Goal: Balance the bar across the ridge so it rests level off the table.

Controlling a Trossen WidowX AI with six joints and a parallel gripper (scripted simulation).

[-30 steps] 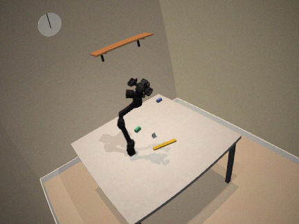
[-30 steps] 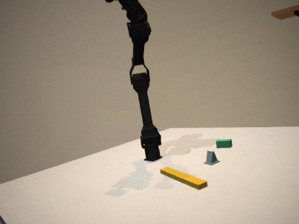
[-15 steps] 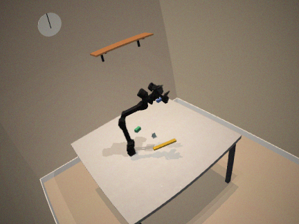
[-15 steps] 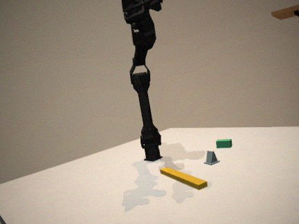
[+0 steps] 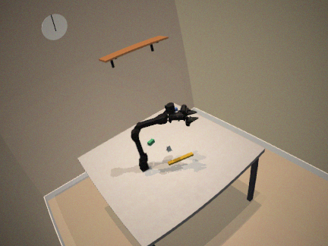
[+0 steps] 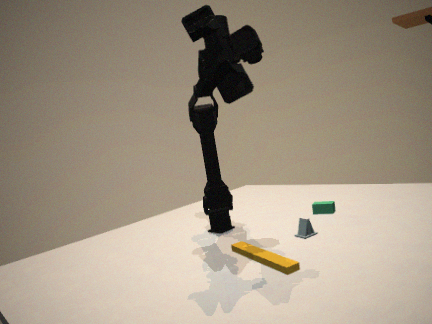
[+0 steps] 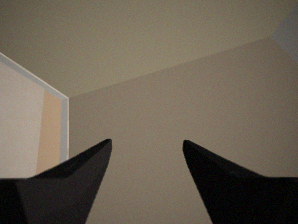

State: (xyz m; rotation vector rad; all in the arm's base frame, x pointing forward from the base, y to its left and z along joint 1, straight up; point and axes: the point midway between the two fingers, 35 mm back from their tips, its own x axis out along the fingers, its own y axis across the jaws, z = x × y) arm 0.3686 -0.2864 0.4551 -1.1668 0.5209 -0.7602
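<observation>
The yellow bar is 450 mm below my gripper tip, 160 mm to the left of it and 110 mm behind it. Round my gripper tip: blue block (810 mm to the left, 440 mm below, 350 mm ahead); then green block (550 mm to the left, 440 mm below, 150 mm behind).
</observation>
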